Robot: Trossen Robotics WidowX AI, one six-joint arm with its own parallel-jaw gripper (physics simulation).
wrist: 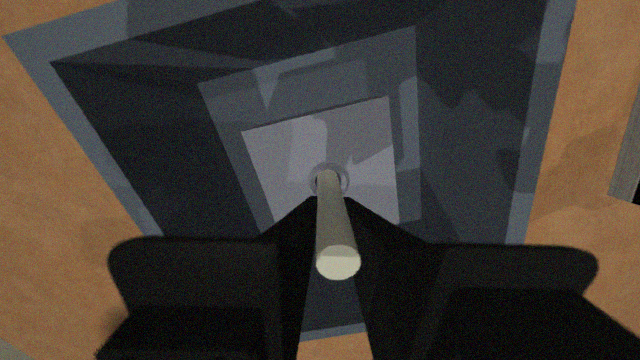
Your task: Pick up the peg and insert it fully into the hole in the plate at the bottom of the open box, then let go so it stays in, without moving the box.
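Frame: origin at the arm's base, x left, y ahead, z down, level; metres.
Seen in the pictures: gripper, fingertip midpoint: [329, 204].
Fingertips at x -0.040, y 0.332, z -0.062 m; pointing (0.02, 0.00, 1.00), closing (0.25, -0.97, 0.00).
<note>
Pixels of each thing's middle, then the offset from my fingertips to it. "spot": a spot on its surface instead. Level surfaces: height alone.
- peg, body centre: [330, 203] dx -0.005, dy -0.001, dz -0.009 m
- ringed hole, surface spot: [344, 181] spot: dx -0.001, dy -0.012, dz +0.024 m
- light grey plate, body centre: [326, 170] dx -0.002, dy -0.001, dz +0.050 m
- open dark blue-grey box, surface spot: [550, 45] spot: dx -0.053, dy -0.090, dz -0.014 m
- orange-brown surface, surface height: dz +0.084 m
My gripper [329, 204] is shut on the peg [336, 225], a pale round rod, held between the two black fingers. The peg's near end faces the camera and its far end lies over the ringed hole [344, 181] in the light grey plate [365, 125], covering much of it. Whether the tip has entered the hole cannot be told from this view. The plate lies on the bottom of the open dark blue-grey box [550, 45]. The fingers reach down within the outline of the box and hide part of the plate's near edge.
The box's walls rise around the plate on all sides, with the near wall partly hidden by the fingers. The box stands on an orange-brown surface [40, 165]. A grey object [626, 155] shows at the right edge. Shadows fall across the box's inside.
</note>
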